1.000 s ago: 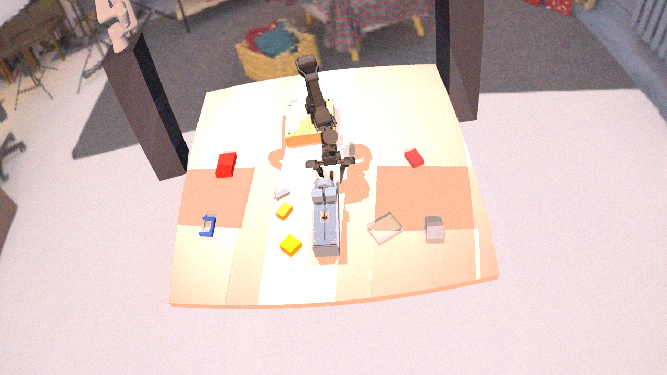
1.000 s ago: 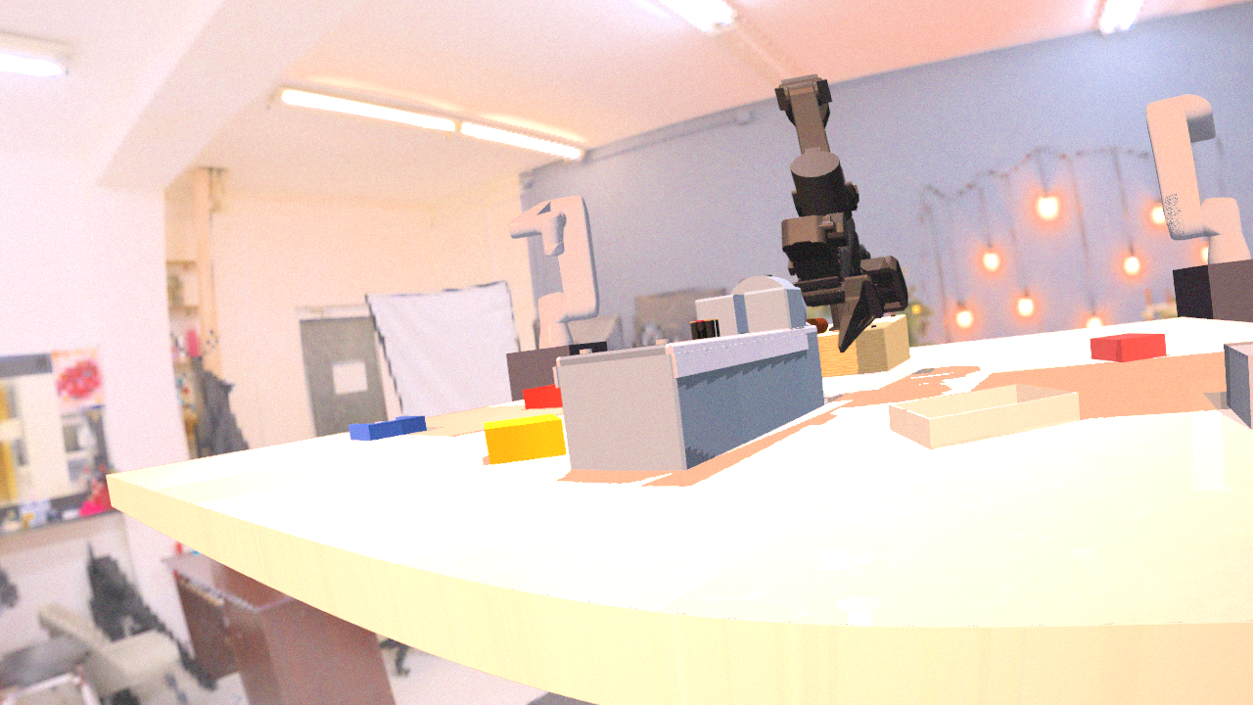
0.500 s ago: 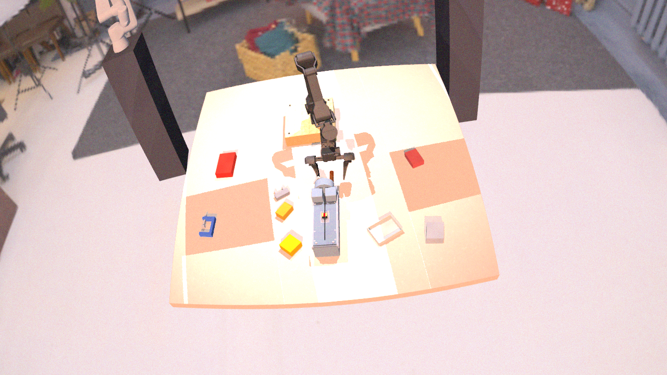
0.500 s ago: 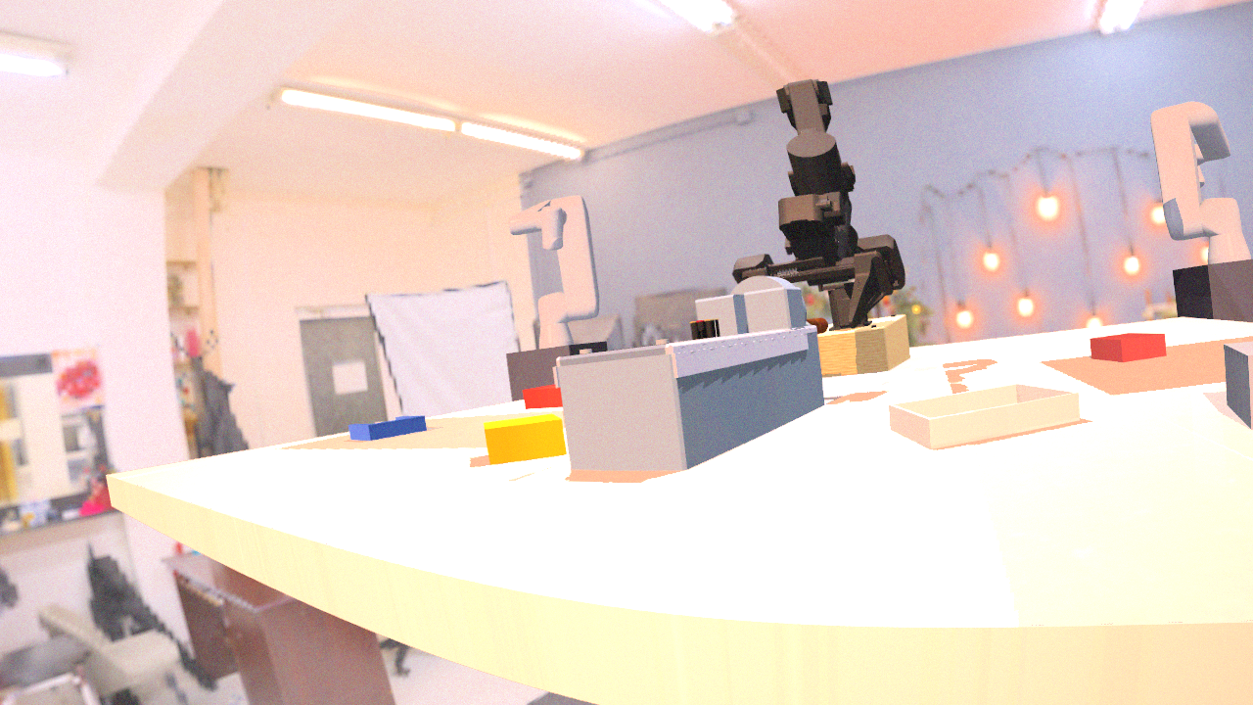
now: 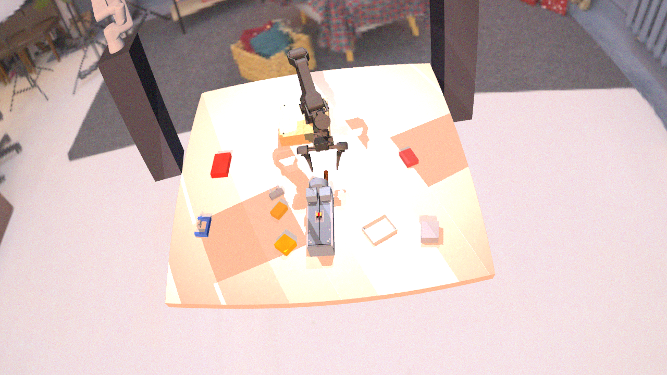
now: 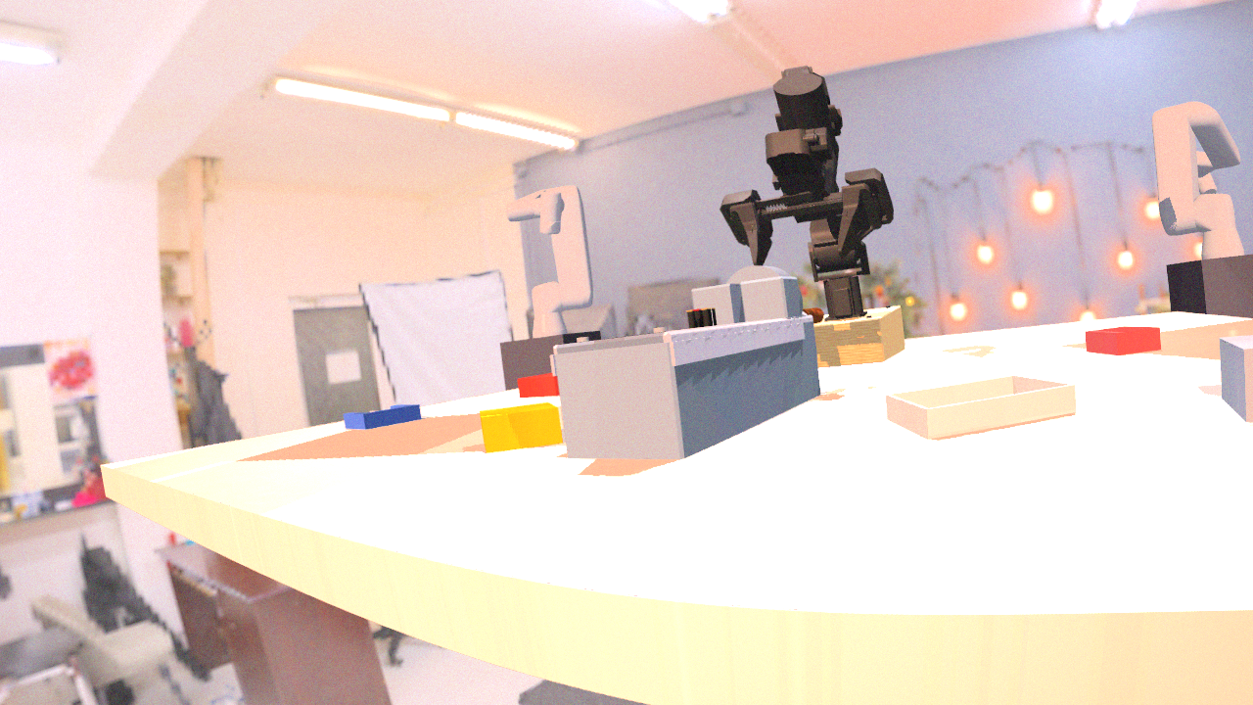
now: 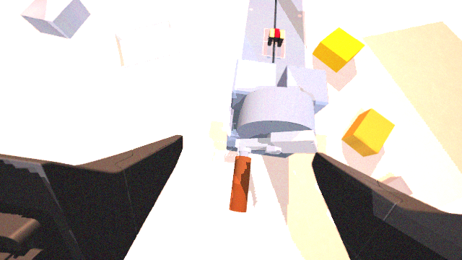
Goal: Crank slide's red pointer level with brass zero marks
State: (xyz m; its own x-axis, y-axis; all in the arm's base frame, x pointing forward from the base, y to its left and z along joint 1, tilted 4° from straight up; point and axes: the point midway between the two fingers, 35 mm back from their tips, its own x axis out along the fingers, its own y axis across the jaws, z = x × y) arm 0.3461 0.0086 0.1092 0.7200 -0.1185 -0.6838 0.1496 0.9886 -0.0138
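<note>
Now: gripper tip 2 cm past the orange crank handle and 6 cm above it. Round my gripper tip: shallow white tray: 22 cm ahead, 15 cm to the left, 12 cm below; red pointer: 16 cm ahead, 5 cm to the right, 5 cm below; yellow cube: 21 cm ahead, 20 cm to the right, 12 cm below.
</note>
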